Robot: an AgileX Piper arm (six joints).
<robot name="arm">
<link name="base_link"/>
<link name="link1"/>
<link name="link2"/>
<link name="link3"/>
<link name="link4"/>
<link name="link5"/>
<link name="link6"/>
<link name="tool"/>
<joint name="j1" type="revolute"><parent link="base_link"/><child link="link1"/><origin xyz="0 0 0.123" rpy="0 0 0"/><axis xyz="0 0 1"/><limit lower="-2.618" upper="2.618"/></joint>
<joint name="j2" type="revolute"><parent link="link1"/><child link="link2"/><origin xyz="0 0 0" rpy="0 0 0"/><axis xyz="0 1 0"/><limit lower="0" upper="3.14"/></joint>
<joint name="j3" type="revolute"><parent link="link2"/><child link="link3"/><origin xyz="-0.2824 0 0.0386" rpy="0 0 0"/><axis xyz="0 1 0"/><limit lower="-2.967" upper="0"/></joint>
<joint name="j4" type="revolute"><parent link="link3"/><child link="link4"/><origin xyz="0.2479 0 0.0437" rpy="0 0 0"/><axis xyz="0.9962 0 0.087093"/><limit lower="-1.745" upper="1.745"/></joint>
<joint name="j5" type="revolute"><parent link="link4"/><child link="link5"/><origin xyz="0 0 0" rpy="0 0 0"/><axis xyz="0 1 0"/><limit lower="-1.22" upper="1.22"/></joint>
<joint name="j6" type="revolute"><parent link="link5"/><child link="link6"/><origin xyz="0.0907 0 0.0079" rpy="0 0 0"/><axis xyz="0.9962 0 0.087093"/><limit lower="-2.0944" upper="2.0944"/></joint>
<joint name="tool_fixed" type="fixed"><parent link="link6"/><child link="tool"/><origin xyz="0 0 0" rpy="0 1.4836 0"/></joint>
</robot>
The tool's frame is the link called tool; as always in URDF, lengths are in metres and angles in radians.
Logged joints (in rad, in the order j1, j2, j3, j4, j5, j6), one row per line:
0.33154, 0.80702, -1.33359, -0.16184, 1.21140, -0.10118
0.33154, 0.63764, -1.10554, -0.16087, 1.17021, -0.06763
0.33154, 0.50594, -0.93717, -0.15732, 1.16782, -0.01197
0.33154, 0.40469, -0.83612, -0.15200, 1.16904, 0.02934
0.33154, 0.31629, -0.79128, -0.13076, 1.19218, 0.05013
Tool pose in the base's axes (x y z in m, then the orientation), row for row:
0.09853, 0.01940, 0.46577, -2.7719, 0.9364, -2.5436
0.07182, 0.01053, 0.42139, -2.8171, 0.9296, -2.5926
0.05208, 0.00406, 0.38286, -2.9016, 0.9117, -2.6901
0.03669, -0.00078, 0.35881, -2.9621, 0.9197, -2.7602
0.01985, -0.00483, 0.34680, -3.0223, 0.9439, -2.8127
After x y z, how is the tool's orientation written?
As angles about the fixed x, y, z axes (roll, pitch, yaw), in radians.
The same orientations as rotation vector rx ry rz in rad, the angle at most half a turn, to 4 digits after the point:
-0.4385, 2.1120, -0.0638
-0.4161, 2.1338, -0.0469
-0.3664, 2.1773, -0.0171
-0.3218, 2.1862, 0.0122
-0.2929, 2.1734, 0.0540

